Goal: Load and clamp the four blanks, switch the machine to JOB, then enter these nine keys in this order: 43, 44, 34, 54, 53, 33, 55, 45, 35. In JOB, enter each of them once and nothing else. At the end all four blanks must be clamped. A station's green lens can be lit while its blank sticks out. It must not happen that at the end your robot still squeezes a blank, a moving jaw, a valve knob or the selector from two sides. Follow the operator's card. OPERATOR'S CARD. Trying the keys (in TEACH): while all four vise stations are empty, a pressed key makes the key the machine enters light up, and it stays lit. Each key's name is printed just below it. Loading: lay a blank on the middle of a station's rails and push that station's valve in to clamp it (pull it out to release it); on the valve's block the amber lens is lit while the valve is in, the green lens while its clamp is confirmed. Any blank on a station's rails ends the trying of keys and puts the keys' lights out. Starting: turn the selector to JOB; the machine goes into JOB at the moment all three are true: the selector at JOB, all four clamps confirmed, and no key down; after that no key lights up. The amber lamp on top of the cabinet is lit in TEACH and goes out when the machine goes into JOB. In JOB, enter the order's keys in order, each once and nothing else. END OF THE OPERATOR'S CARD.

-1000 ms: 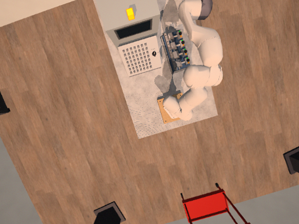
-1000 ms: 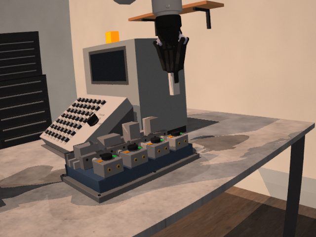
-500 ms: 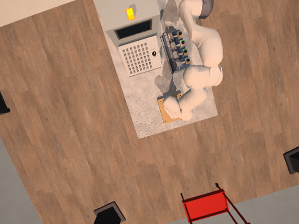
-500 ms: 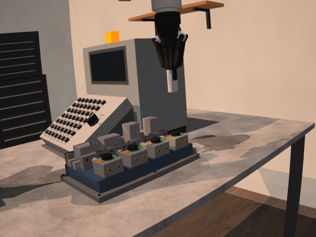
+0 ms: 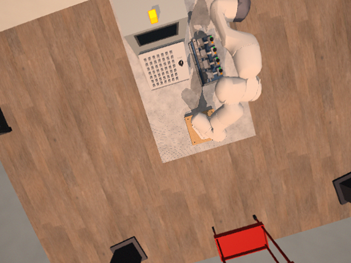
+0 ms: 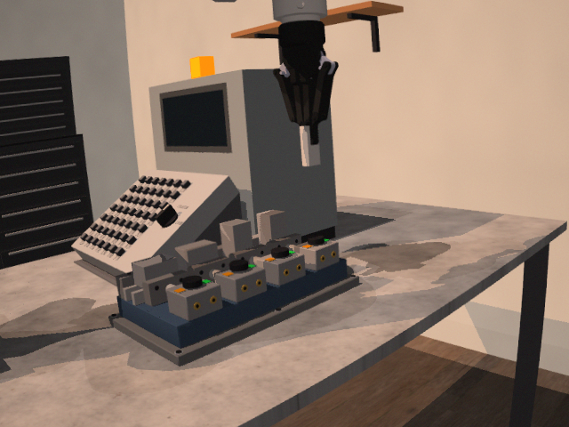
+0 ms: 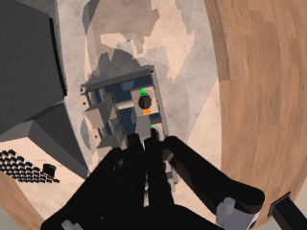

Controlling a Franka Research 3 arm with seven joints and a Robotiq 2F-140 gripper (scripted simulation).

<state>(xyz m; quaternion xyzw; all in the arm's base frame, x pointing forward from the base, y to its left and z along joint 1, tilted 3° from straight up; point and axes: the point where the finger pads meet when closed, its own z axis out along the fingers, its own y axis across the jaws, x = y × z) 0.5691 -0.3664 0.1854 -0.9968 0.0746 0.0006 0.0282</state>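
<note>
The black selector knob lies 310 mm to the left of my hand, 120 mm below it and 60 mm behind it. Also, from my hand: keypad 410 mm to the left, 170 mm below, 20 mm behind.
</note>
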